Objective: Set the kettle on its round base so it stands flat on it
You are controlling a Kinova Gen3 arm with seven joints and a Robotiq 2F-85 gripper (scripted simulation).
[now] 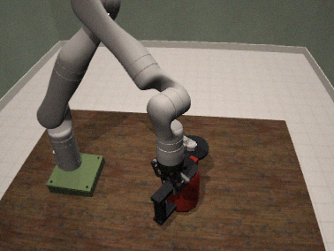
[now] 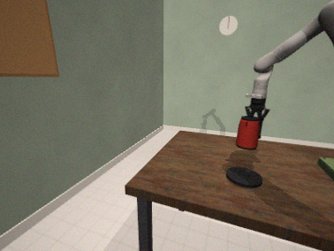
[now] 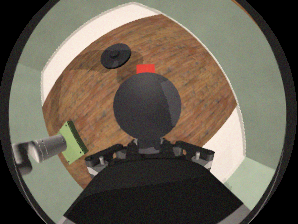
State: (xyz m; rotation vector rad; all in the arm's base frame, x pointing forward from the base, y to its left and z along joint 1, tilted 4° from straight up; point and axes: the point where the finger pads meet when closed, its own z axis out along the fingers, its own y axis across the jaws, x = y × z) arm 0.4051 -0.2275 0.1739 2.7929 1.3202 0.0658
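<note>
My hand is 5 cm above the red kettle, 2 cm to the right of it and 2 cm short of it. Round my hand: round base (34 cm to the left, 18 cm below, 10 cm ahead).
</note>
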